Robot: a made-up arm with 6 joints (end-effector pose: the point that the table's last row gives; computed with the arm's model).
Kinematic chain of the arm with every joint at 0, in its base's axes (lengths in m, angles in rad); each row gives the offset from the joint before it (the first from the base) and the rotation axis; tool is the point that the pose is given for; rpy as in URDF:
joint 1: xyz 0 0 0.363 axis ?
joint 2: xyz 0 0 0 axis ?
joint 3: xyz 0.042 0 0.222 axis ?
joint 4: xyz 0.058 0 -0.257 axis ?
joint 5: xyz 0 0 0 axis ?
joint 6: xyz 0.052 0 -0.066 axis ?
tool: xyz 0 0 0 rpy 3.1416 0 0
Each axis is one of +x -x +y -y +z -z.
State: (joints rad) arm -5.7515 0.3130 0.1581 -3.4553 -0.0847 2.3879
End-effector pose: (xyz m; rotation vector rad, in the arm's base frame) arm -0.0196 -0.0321 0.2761 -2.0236 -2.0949 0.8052
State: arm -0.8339 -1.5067 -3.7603 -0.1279 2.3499 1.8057
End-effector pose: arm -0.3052 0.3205 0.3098 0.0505 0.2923 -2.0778
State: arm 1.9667 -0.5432 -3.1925 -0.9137 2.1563 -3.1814
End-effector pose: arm 0.1507 -0.1886 0.7896 -0.7476 1.7546 1.1815
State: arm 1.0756 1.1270 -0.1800 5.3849 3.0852 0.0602
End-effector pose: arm 0.0738 0.0450 0.2881 -0.9599 -0.0134 -1.0470
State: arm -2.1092 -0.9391 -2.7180 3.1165 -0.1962 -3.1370
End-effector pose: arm 0.1539 0.2609 0.8020 -0.1718 0.2857 1.0042
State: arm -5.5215 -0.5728 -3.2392 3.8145 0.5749 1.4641
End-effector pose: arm -0.2475 -0.2293 0.8070 -0.6244 -1.5641 2.5491
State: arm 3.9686 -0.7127 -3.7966 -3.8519 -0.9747 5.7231
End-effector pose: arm 0.2023 0.3006 0.6145 -0.1996 1.1331 2.8981
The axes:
joint 1: +z
joint 2: +y
joint 3: +y
joint 4: -z
joint 5: +y
joint 6: -z

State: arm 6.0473 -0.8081 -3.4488 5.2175 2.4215 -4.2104
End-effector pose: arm -0.3635 0.0130 0.6369 0.5642 1.5741 -0.7777
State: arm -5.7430 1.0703 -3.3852 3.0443 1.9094 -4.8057
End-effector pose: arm 0.2799 0.1769 0.7260 -0.6755 -1.0752 1.7667
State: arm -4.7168 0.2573 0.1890 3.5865 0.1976 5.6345
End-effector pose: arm -0.0165 -0.0247 0.2574 2.3133 -1.8563 0.3480
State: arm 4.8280 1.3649 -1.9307 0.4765 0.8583 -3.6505
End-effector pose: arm 0.0586 -0.4411 0.1042 1.8189 2.3588 0.6196
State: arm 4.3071 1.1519 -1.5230 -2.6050 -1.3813 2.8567
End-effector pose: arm -0.0806 -0.2846 0.2092 -1.0424 1.7924 0.0352
